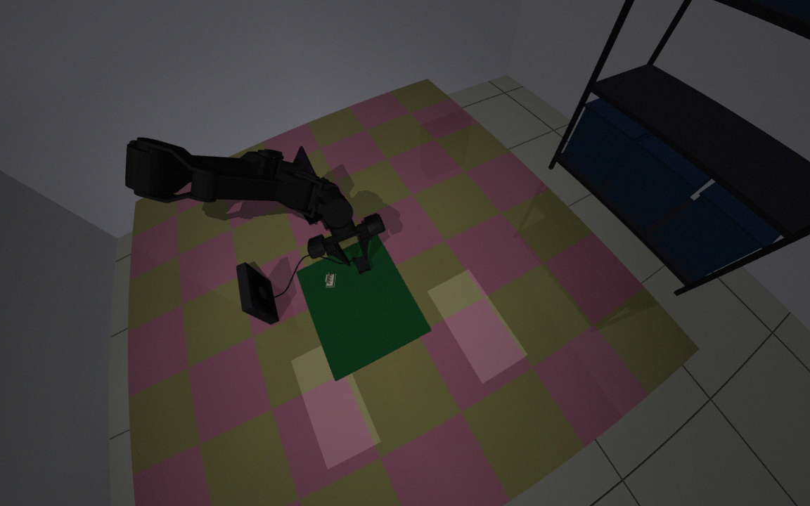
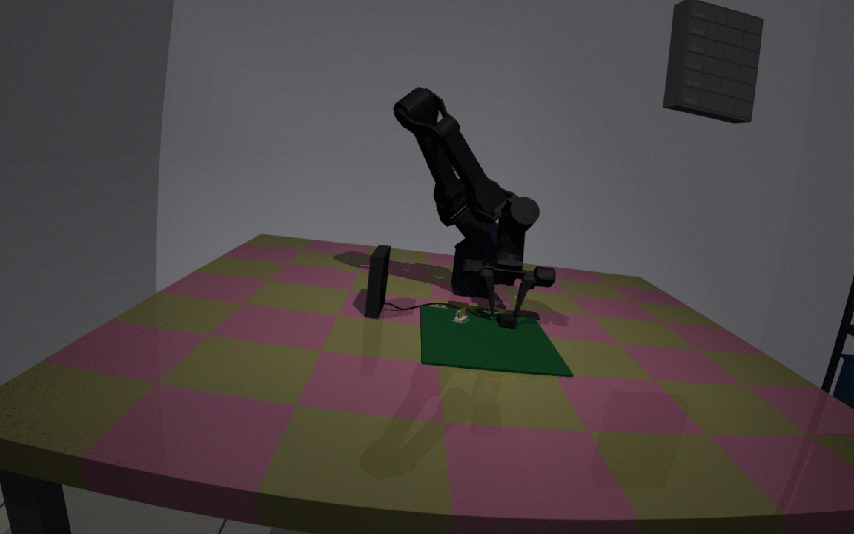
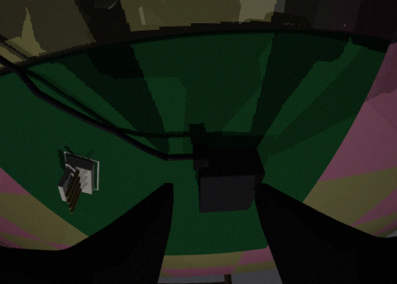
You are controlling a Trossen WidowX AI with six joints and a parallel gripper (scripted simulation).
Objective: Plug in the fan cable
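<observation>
The dark fan plug is 1 cm ahead of my gripper tip, 1 cm to the left of it and 1 cm below it. Round my gripper tip: black cable: 1 cm behind, 2 cm to the right, 1 cm below; green board: 8 cm ahead, 5 cm to the right, 4 cm below; fan: 4 cm behind, 24 cm to the right, 4 cm above.
</observation>
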